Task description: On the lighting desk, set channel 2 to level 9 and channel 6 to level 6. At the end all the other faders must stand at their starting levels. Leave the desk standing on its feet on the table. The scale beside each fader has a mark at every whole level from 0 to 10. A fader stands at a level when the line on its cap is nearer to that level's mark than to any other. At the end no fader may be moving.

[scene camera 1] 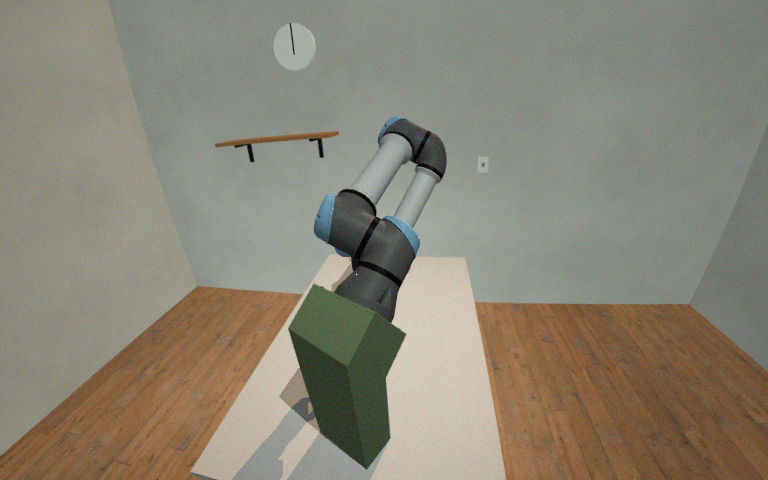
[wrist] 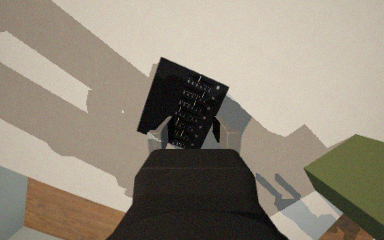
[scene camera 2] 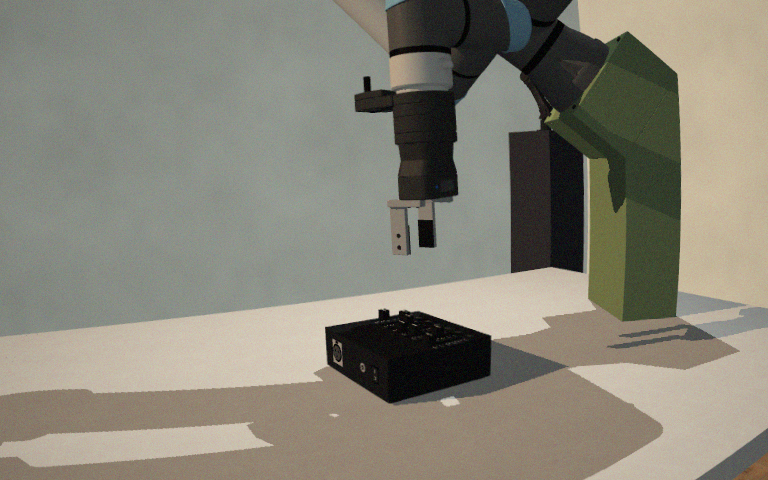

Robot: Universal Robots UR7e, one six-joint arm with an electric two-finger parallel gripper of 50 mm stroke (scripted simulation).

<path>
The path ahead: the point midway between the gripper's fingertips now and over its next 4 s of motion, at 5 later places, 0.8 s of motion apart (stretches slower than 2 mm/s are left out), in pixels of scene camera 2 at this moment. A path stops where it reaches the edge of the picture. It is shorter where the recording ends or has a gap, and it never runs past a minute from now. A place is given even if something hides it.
My gripper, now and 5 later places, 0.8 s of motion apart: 415,250; 403,234; 413,247; 442,286; 451,299; 452,307
</path>
